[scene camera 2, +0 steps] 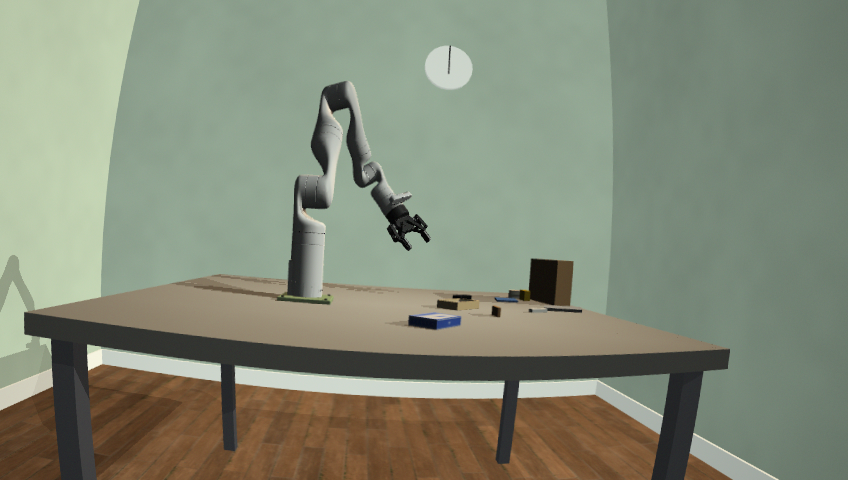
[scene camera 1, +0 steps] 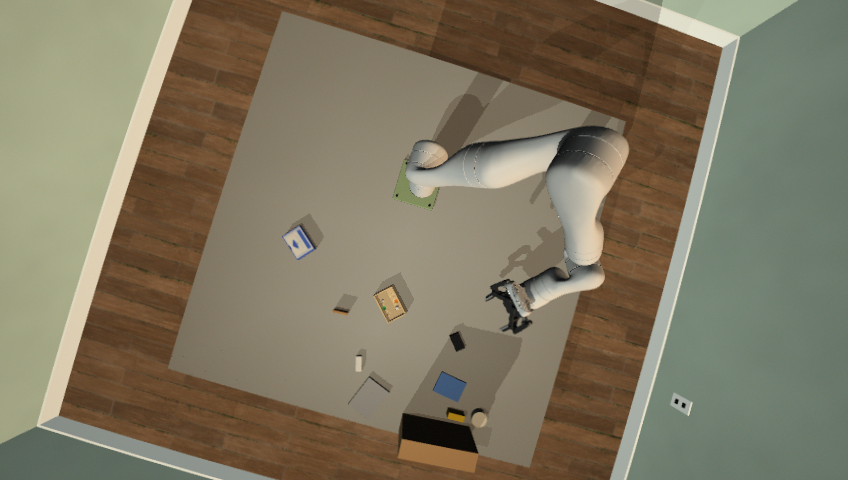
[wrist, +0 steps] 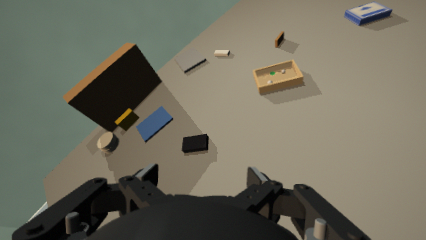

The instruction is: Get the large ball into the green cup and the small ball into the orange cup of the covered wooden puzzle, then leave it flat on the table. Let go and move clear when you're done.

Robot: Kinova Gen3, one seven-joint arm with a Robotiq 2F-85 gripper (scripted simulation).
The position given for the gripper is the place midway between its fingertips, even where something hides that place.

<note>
In view: the gripper (scene camera 2: 419, 245) and a brown box (scene camera 2: 550, 282).
The brown box also shows in the wrist view (wrist: 122, 81). The gripper is seen too in scene camera 1 (scene camera 1: 493, 314) and in the wrist view (wrist: 202, 175).
</note>
